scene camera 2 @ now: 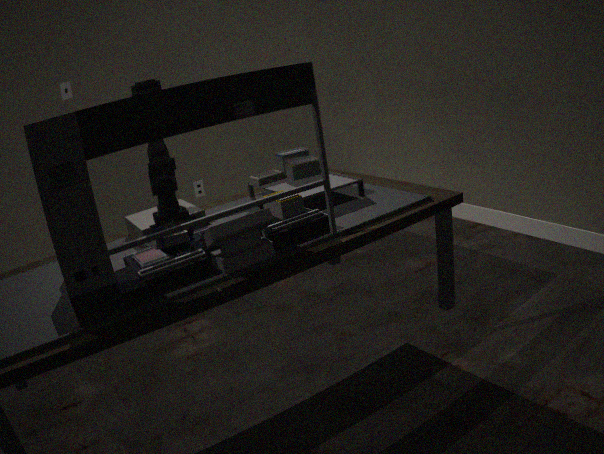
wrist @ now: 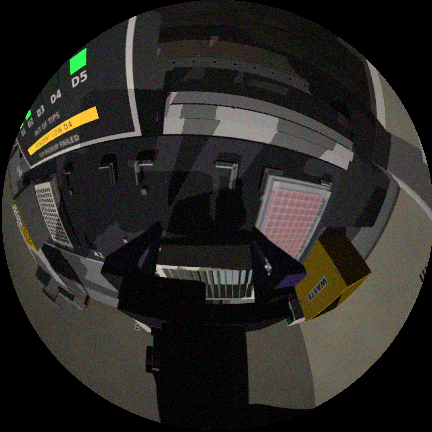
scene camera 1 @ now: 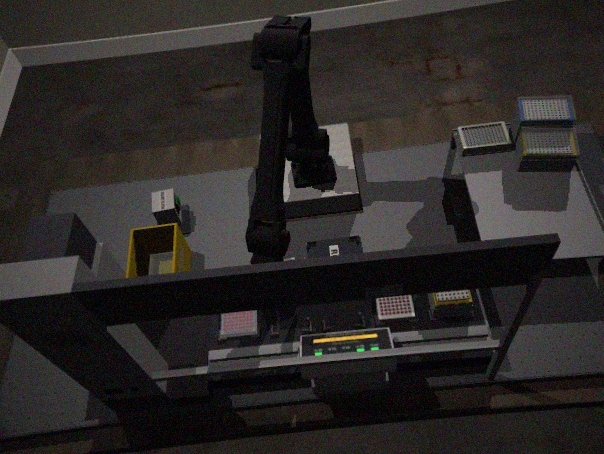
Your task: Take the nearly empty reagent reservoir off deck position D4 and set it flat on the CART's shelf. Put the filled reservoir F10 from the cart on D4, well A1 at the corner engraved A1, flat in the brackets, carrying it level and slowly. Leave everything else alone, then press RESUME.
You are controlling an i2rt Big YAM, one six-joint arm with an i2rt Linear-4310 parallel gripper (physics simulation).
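Frame: origin at the arm's base, x ahead, y left, z up, level; centimetres.
Seen in the pictures: gripper, fingertip midpoint: [scene camera 2: 178, 244] [wrist: 205, 227]; arm's base, link origin: [scene camera 1: 313, 173].
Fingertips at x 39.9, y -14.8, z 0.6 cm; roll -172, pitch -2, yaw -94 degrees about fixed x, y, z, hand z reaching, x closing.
Offsets run from my fingertips to a thing's top centre. "pt": to the spot under its first point.
In the wrist view my gripper [wrist: 205, 227] is open wide, low over the deck. A shallow reservoir {dx -7.3, dy -0.5, dz +3.2 cm} [wrist: 209, 280] with pale ribbed channels lies between the two fingers, one finger on each side; I cannot tell if they touch it. The engraved A1 mark {pt dx -6.8, dy +19.1, dz -1.4 cm} [wrist: 97, 254] shows on the deck to its left. In scene camera 1 the arm [scene camera 1: 273, 135] reaches down behind the dark gantry beam [scene camera 1: 390, 266], which hides the gripper and the reservoir. On the cart {dx -22.1, dy +67.8, dz +0.0 cm} [scene camera 1: 494, 212] at the right stands a grey gridded vessel {dx -39.5, dy +62.4, dz +2.5 cm} [scene camera 1: 484, 135], perhaps the filled reservoir. The status panel [scene camera 1: 345, 342] [wrist: 72, 116] reads REAGENT LOW D4.
A pink well plate [wrist: 292, 217] [scene camera 1: 238, 322] sits right beside the reservoir, a white gridded plate [wrist: 50, 209] [scene camera 1: 395, 307] further left. A yellow waste bin {dx -17.8, dy -28.9, dz +6.9 cm} [scene camera 1: 156, 252] [wrist: 330, 278] stands off the deck's end, near a white box with a green button {dx -36.4, dy -27.1, dz +3.8 cm} [scene camera 1: 165, 200].
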